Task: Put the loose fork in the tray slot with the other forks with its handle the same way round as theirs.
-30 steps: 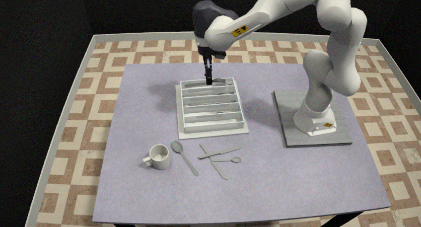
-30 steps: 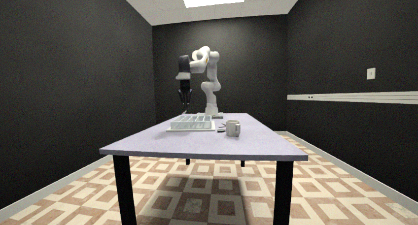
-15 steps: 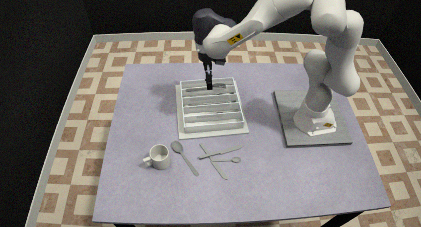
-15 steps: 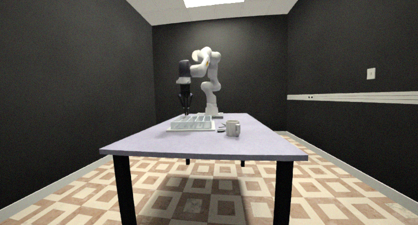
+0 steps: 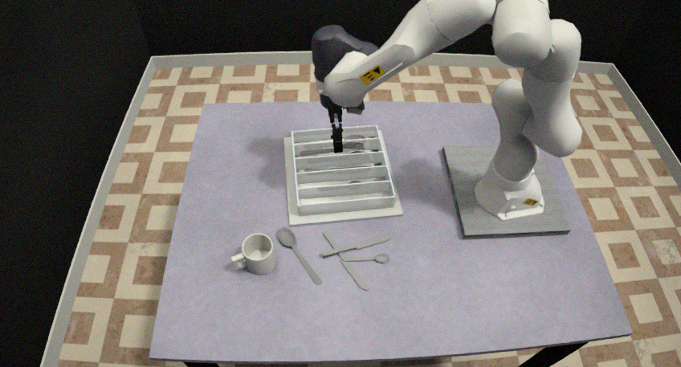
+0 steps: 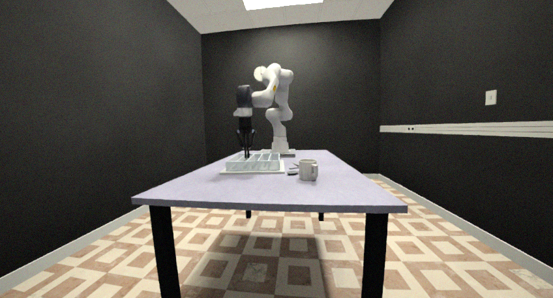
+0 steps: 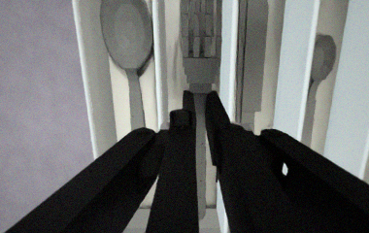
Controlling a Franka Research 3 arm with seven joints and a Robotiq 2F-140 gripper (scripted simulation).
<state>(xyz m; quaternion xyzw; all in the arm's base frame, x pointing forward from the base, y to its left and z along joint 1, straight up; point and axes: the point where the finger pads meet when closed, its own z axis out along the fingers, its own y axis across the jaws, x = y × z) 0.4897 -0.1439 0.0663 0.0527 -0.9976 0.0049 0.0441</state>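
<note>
Right now the spoon is 3 cm behind my hand, 11 cm to the left of it and 7 cm below it. From my hand the other things lie so: white mug: 21 cm ahead, 36 cm to the left, 6 cm below; knife: 4 cm behind, 31 cm to the left, 8 cm below.
</note>
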